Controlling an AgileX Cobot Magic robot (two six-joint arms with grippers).
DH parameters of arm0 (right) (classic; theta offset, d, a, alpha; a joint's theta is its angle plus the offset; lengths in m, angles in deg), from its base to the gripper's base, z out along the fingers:
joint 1: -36.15 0.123 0 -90
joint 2: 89.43 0 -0.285 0
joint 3: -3.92 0 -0.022 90
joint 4: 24.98 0.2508 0 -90
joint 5: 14.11 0 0.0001 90
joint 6: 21.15 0.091 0 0
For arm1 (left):
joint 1: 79.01 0.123 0 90
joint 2: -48.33 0 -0.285 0
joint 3: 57.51 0 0.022 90
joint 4: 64.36 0.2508 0 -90
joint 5: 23.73 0 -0.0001 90
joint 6: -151.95 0.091 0 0
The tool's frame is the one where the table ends.
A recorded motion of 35 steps. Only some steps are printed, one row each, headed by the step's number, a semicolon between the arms.
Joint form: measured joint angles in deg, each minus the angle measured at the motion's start. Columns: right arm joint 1, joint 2, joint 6, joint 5, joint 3, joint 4; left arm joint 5, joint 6, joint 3, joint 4, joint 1, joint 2.
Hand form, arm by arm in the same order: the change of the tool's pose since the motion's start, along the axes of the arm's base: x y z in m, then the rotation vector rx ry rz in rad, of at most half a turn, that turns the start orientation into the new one. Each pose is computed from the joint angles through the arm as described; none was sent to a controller.
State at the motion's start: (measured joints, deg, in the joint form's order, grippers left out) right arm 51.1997 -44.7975 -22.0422 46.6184 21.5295 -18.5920; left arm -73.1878 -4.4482 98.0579 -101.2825 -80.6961 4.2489
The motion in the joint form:
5: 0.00 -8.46 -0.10 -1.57 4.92 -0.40; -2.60 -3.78 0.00 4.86 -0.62 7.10
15: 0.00 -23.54 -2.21 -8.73 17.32 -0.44; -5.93 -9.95 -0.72 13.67 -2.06 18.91
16: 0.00 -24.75 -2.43 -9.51 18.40 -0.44; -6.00 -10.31 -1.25 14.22 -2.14 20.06
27: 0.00 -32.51 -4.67 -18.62 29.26 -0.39; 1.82 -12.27 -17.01 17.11 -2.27 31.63
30: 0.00 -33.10 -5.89 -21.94 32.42 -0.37; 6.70 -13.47 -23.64 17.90 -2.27 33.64
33: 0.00 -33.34 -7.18 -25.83 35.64 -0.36; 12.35 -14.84 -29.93 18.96 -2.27 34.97
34: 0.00 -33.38 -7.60 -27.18 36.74 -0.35; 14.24 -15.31 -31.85 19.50 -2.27 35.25
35: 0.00 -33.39 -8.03 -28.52 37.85 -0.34; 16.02 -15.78 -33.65 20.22 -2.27 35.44
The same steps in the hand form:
5: -0.0307 -0.0090 -0.0123 0.0172 -0.0877 -0.0051; -0.0359 0.0039 0.0033 0.0300 -0.0587 0.0223
15: -0.0661 -0.0192 -0.0543 0.0365 -0.2630 -0.0015; -0.0918 0.0145 -0.0025 0.0718 -0.1620 0.0893
16: -0.0681 -0.0198 -0.0581 0.0380 -0.2793 -0.0014; -0.0957 0.0154 -0.0052 0.0732 -0.1697 0.0953
27: -0.0678 -0.0208 -0.0968 0.0381 -0.3900 -0.0035; -0.0980 0.0218 -0.0688 0.0515 -0.2084 0.1731
30: -0.0618 -0.0196 -0.1077 0.0248 -0.4083 -0.0017; -0.0864 0.0236 -0.0944 0.0319 -0.1985 0.2099
33: -0.0549 -0.0183 -0.1186 0.0108 -0.4296 -0.0011; -0.0744 0.0260 -0.1183 0.0138 -0.1962 0.2521
34: -0.0526 -0.0178 -0.1224 0.0062 -0.4363 -0.0011; -0.0706 0.0270 -0.1257 0.0112 -0.1968 0.2668
35: -0.0503 -0.0174 -0.1263 0.0012 -0.4423 -0.0010; -0.0670 0.0280 -0.1328 0.0123 -0.1969 0.2815

